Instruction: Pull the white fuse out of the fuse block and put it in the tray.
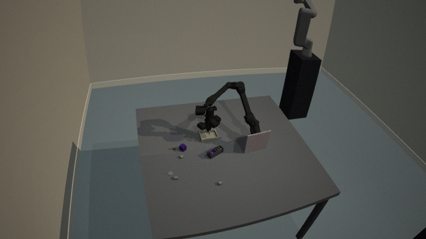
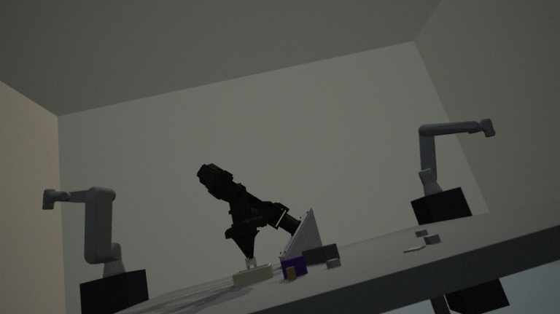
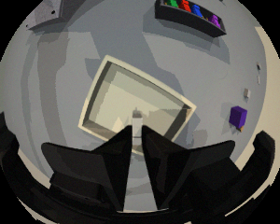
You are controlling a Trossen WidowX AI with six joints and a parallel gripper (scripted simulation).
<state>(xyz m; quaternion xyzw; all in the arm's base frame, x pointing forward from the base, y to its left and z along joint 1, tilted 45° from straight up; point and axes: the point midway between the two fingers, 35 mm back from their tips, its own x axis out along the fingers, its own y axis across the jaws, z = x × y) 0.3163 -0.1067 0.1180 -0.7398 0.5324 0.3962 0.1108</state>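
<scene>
Now: the white fuse 1 cm below my gripper tip. From my gripper tip the other things lie so: red fuse (18 cm to the left, 3 cm below, 3 cm behind); then green fuse (17 cm to the left, 4 cm behind, 3 cm below); then cream tray (5 cm below).
</scene>
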